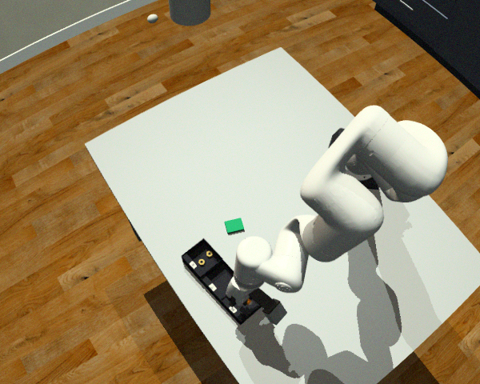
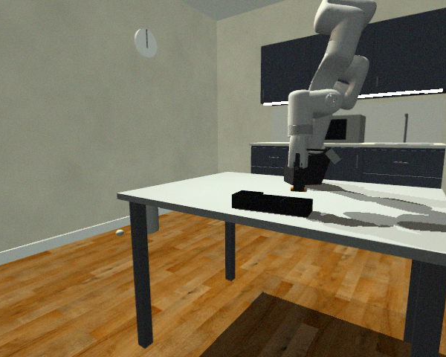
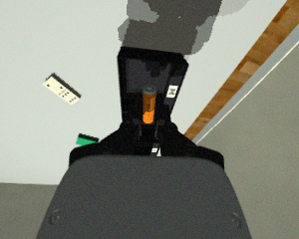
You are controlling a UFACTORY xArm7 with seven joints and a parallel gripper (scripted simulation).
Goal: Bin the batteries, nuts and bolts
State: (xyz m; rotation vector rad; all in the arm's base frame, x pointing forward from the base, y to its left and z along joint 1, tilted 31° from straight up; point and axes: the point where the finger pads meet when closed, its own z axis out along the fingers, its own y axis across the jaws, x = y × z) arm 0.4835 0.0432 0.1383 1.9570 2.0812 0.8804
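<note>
The black three-compartment bin lies 9 cm to the right of my hand, 7 cm below it and 1 cm ahead of it. From my hand the other things lie so: white domino 14 cm behind, 8 cm below, 5 cm to the right; green block 21 cm to the right, 13 cm behind, 8 cm below; orange battery 2 cm below.
</note>
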